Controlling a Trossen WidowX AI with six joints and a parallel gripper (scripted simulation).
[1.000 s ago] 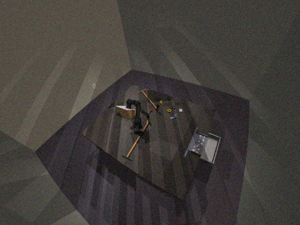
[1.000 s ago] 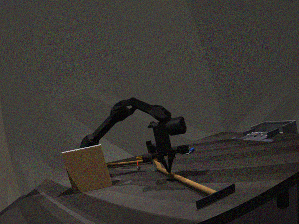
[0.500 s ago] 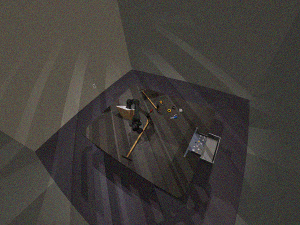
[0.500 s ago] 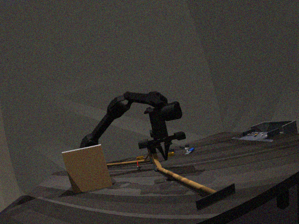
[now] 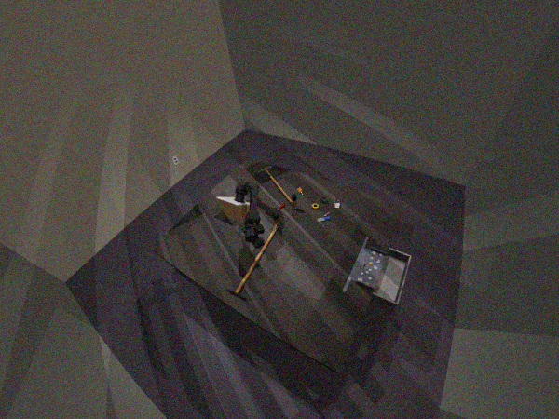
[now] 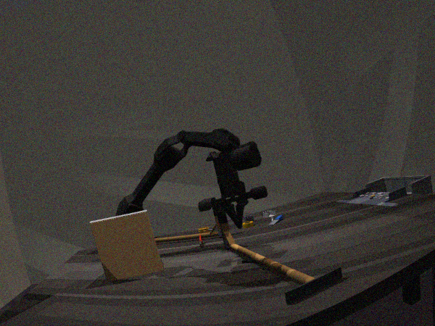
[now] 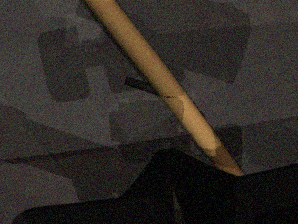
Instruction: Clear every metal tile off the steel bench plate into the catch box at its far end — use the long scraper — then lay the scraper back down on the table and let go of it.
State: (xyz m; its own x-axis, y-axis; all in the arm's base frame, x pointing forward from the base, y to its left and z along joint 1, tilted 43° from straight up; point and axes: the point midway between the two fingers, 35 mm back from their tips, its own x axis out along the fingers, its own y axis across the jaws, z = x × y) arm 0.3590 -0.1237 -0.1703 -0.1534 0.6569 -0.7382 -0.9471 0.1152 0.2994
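Now: gripper tip 3 cm short of the long scraper, 2 cm to the left of it and 5 cm above it. The rest, counted from my gripper tip: red-handled tool 13 cm behind, 41 cm to the left, 10 cm below; then blue piece 22 cm ahead, 51 cm to the left, 11 cm below; then yellow ring 9 cm ahead, 58 cm to the left, 11 cm below.
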